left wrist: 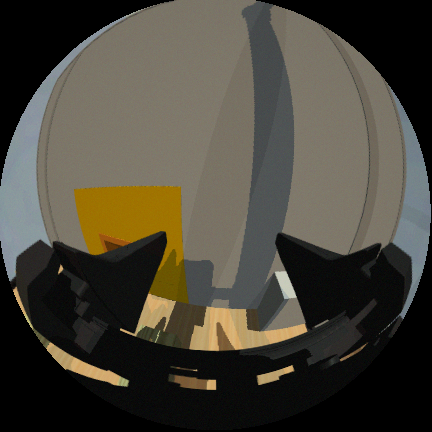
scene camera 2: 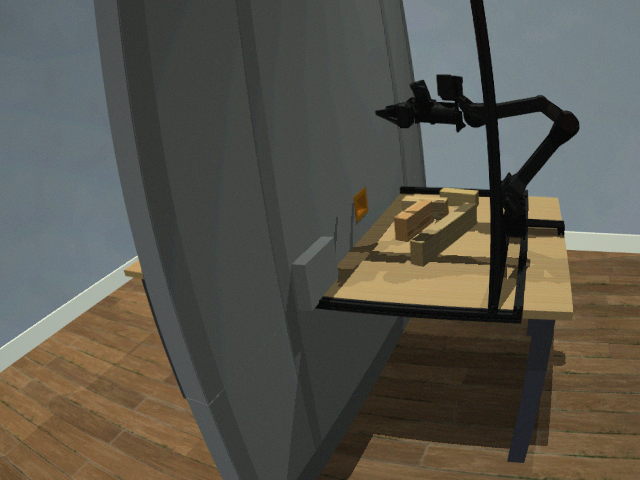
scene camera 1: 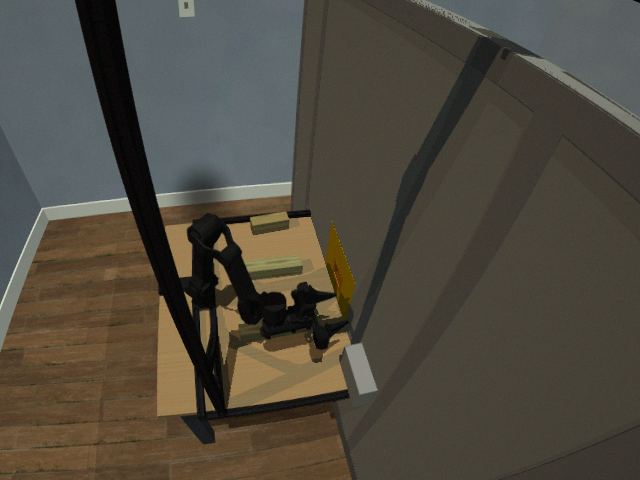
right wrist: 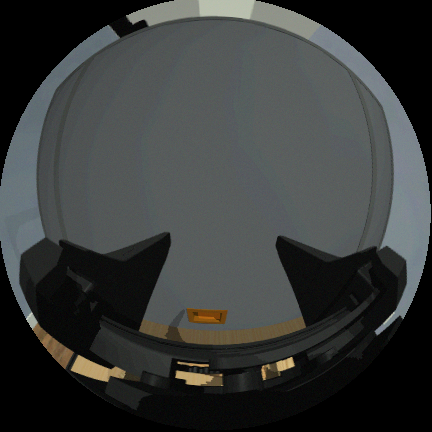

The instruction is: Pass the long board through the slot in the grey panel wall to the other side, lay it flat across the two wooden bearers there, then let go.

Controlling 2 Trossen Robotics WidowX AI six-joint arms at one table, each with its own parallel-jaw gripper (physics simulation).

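Places are measured from the left arm's base along level axes (x right, y back, z down), in metres.
Pixels of known places: left gripper, fingertip midpoint: point(left wrist: 222, 238) point(scene camera 1: 342, 307); right gripper, fingertip midpoint: point(scene camera 2: 380, 110) point(right wrist: 225, 240); left arm's base, origin of the base link: point(scene camera 1: 203, 299); right arm's base, origin of the base link: point(scene camera 2: 515, 232).
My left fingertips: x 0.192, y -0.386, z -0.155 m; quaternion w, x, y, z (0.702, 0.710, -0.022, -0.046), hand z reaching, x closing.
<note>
For each thing: its top centre in the pictures, then the offset to it from my left fingertips.
- orange frame, middle of its top: point(left wrist: 122, 230) point(right wrist: 207, 300) point(scene camera 2: 350, 191) point(scene camera 1: 346, 266) dz +0.051, dx -0.177, dy -0.072 m
- long wooden piece, middle of its top: point(scene camera 2: 446, 220) dz +0.115, dx -0.154, dy -0.340 m
- reddish piece, middle of its top: point(right wrist: 228, 368) point(scene camera 2: 413, 208) dz +0.111, dx -0.223, dy -0.232 m
- short wooden block, middle of its top: point(scene camera 1: 269, 218) dz +0.124, dx -0.508, dy +0.126 m
The grey panel wall point(scene camera 1: 361, 155) point(scene camera 2: 206, 206) stands upright across the tables. Its slot has an orange frame point(scene camera 2: 356, 209) point(right wrist: 206, 311); a yellow plate point(scene camera 1: 333, 245) point(left wrist: 130, 205) surrounds it on the other face. Two parallel wooden pieces point(scene camera 1: 276, 267) point(scene camera 1: 250, 332) lie below and beside my left arm. In scene camera 2, a long wooden piece point(scene camera 2: 447, 232) lies beside a reddish piece point(scene camera 2: 413, 219). I cannot tell surely which is the board. My left gripper point(scene camera 1: 340, 308) point(left wrist: 222, 238) is open and empty near the yellow plate. My right gripper point(scene camera 2: 377, 112) point(right wrist: 225, 240) is open and empty, high above the pieces.
A short wooden block point(scene camera 1: 269, 223) lies near the back edge in scene camera 1. Another block point(scene camera 2: 459, 196) lies at the back in scene camera 2. Light grey blocks point(scene camera 1: 360, 369) point(scene camera 2: 315, 271) stand against the wall. Dark posts point(scene camera 1: 139, 180) point(scene camera 2: 488, 103) rise beside the arms.
</note>
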